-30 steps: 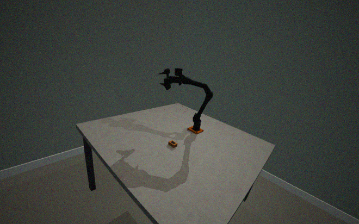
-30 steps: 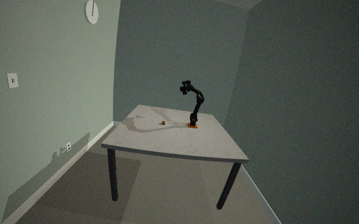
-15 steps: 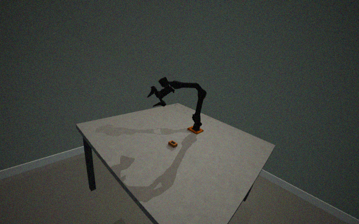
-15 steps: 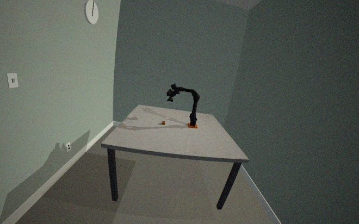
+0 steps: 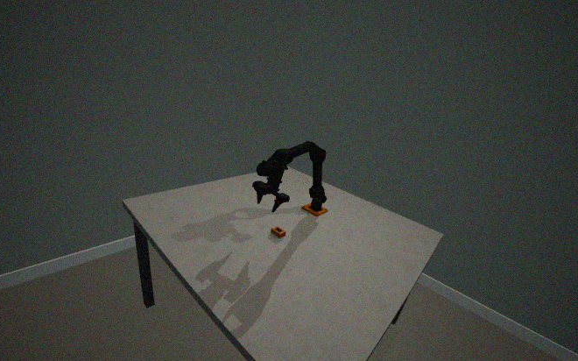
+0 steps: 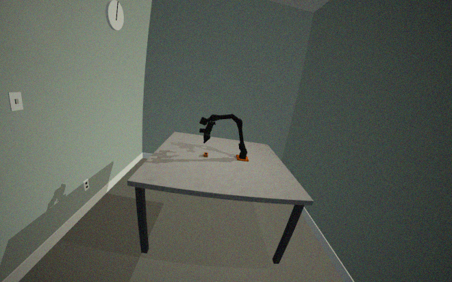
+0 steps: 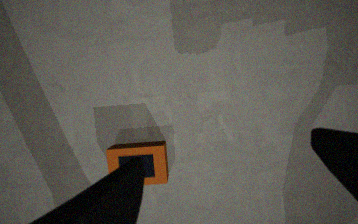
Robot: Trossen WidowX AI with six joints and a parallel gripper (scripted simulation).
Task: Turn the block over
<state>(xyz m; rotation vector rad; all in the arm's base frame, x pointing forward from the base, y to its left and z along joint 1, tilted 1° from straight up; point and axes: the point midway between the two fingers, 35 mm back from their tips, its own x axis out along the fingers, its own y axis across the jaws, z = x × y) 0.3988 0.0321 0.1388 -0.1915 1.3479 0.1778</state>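
Right now my gripper tip is 5 cm past the orange block, 7 cm to the right of it and 10 cm above it.
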